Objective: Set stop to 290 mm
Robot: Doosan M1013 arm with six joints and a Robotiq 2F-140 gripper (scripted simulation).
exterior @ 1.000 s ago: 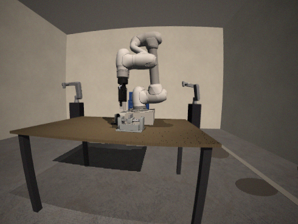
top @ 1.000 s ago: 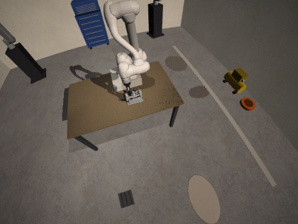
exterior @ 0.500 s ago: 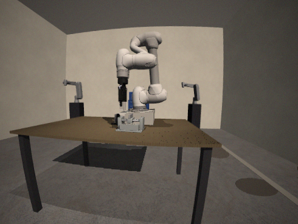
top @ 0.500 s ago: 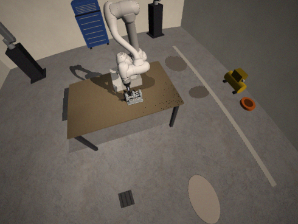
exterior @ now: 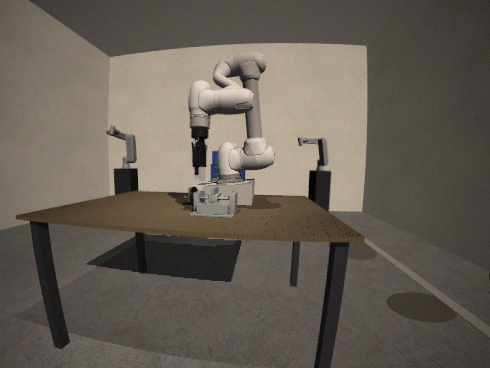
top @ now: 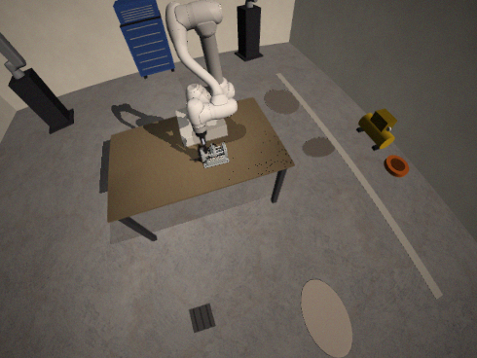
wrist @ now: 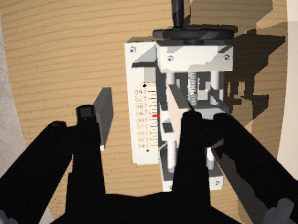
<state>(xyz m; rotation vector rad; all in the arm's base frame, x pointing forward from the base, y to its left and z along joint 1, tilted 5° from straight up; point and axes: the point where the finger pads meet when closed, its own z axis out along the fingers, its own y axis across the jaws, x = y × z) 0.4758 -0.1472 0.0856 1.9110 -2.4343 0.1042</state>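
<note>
My gripper is now 15 cm above the black handwheel handle, 7 cm to the left of it and 7 cm past it. From my hand the other things lie so: grey stop fixture: 10 cm below, 7 cm to the left, 4 cm behind.
</note>
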